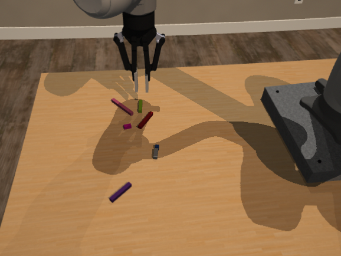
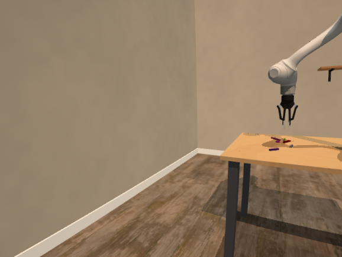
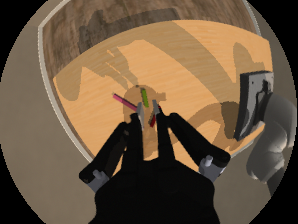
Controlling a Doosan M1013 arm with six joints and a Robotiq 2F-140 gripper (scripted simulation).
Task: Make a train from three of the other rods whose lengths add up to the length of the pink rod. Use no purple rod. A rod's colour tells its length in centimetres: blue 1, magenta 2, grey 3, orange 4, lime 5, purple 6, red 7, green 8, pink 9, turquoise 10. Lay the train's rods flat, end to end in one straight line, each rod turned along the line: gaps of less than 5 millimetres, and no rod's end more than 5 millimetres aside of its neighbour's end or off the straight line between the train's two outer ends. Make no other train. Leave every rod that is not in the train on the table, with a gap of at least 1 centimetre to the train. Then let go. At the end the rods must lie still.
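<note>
The lime rod is 10 cm below my hand and 1 cm ahead of it. From my hand the other things lie so: magenta rod 10 cm below, 7 cm to the left, 6 cm ahead; then red rod 10 cm below, 6 cm to the left, 1 cm ahead; then pink rod 10 cm below, 6 cm ahead, 2 cm to the right.
</note>
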